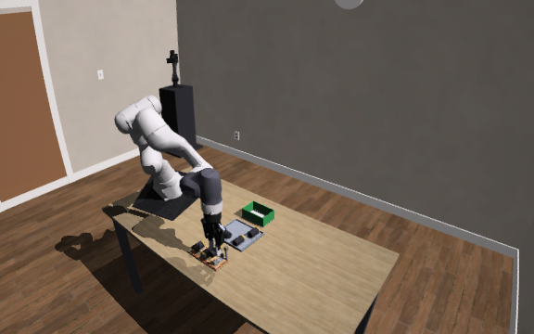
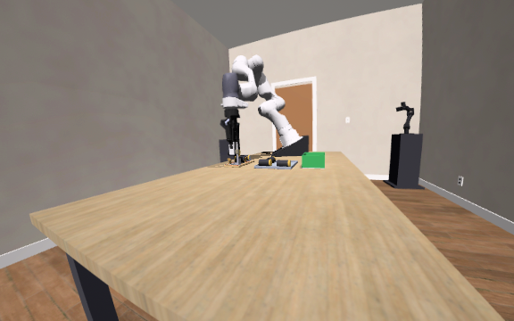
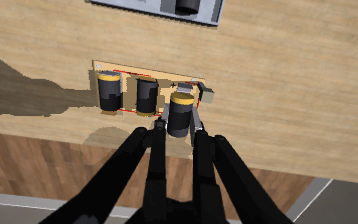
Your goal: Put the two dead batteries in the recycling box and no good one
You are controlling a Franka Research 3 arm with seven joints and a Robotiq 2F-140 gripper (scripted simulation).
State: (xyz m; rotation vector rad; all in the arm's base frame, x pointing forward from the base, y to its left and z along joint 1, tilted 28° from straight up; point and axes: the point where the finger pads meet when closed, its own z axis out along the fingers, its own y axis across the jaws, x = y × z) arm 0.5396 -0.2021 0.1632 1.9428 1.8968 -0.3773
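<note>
My gripper is now 40 mm to the right of the bulb, 30 mm short of it and 20 mm above it. Also, from my hand: green recycling box (410 mm to the left, 80 mm below, 40 mm behind); grey tray (230 mm to the left, 90 mm below, 40 mm behind).
</note>
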